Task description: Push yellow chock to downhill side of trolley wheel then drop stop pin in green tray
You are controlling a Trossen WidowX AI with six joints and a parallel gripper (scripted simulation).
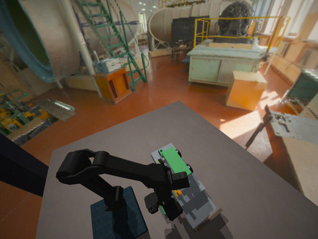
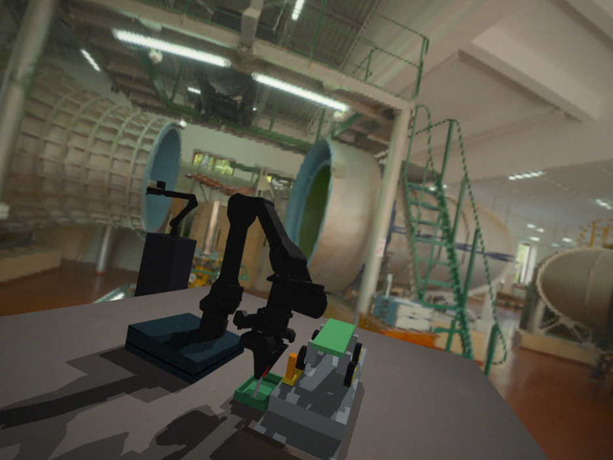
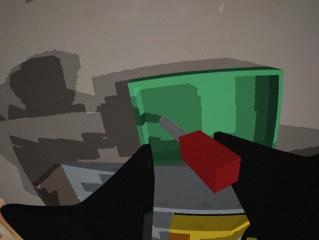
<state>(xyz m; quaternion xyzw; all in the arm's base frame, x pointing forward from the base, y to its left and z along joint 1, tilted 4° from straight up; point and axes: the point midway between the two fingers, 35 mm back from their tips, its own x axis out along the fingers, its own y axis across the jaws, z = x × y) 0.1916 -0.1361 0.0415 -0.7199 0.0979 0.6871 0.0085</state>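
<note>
My gripper tip is right at the red-headed stop pin. The rest, counted from my gripper tip: grey ramp 140 mm ahead, 80 mm to the left; then green tray 20 mm to the left, 60 mm below; then yellow chock 70 mm ahead, 10 mm to the left, 30 mm above.
</note>
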